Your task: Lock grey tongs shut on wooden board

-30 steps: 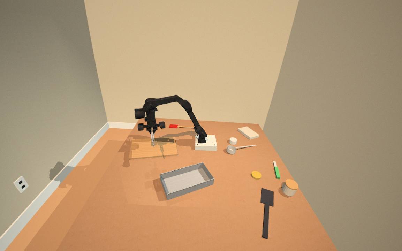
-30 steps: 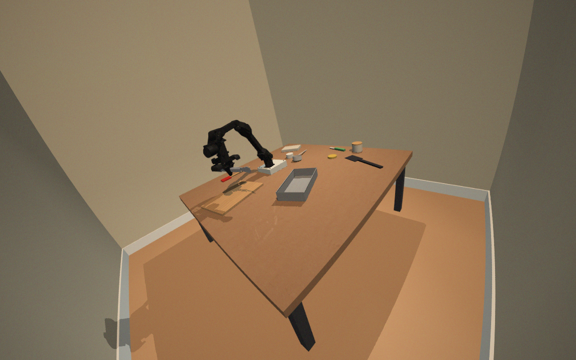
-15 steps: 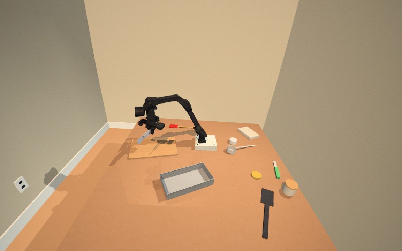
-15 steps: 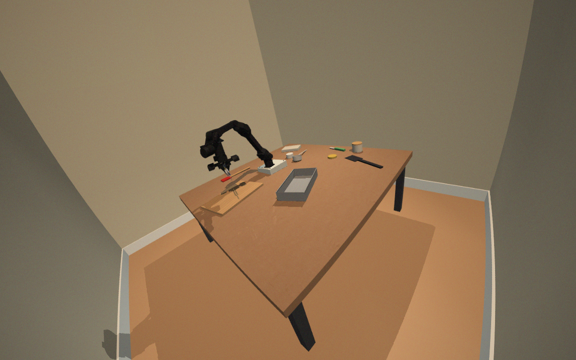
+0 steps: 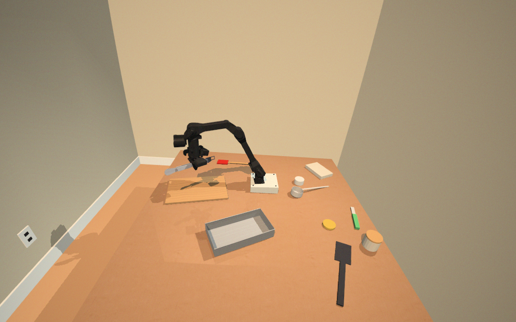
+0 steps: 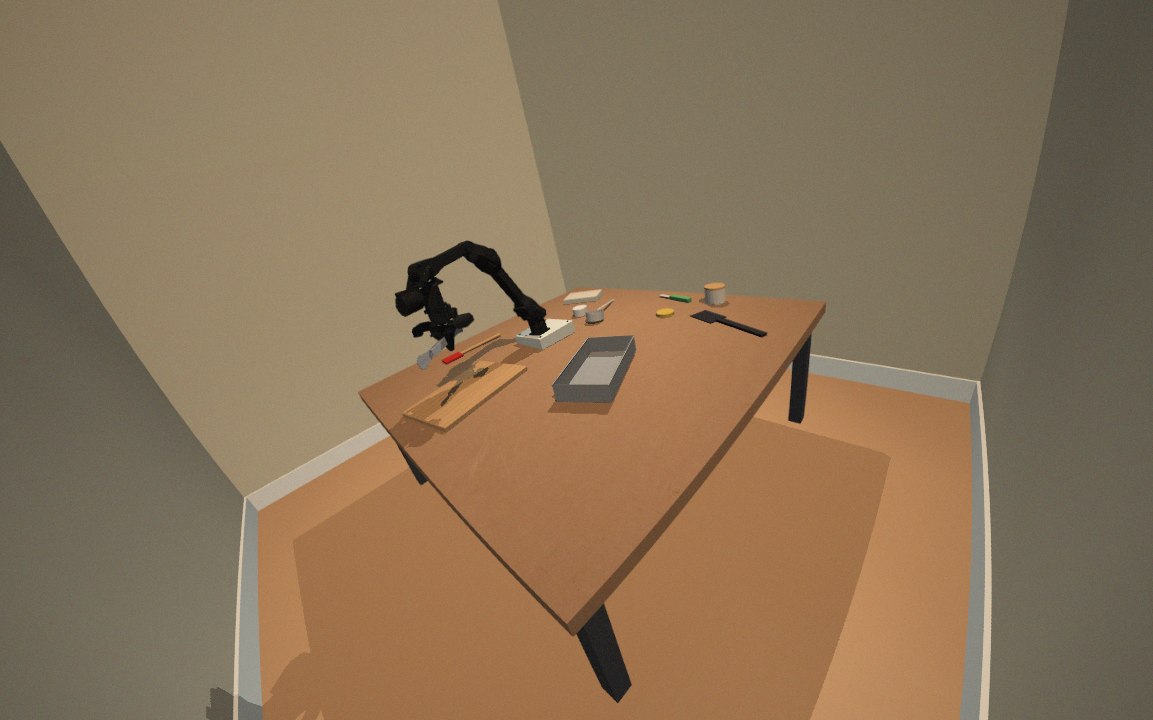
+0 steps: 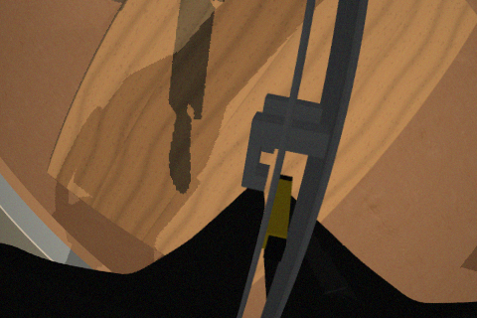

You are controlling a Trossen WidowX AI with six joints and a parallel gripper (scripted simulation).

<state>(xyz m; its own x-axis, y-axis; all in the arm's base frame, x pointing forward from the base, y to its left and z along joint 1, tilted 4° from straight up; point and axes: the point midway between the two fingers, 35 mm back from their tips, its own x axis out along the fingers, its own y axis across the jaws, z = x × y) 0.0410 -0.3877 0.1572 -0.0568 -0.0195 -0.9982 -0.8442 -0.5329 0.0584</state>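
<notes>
Now: the wooden board 1 cm behind my gripper tip and 15 cm below it. From my gripper tip the other things lie so: yellow disc (34 cm ahead, 73 cm to the left, 15 cm below); grey roasting tin (36 cm ahead, 24 cm to the left, 13 cm below); red-handled spatula (33 cm behind, 23 cm to the left, 15 cm below).
</notes>
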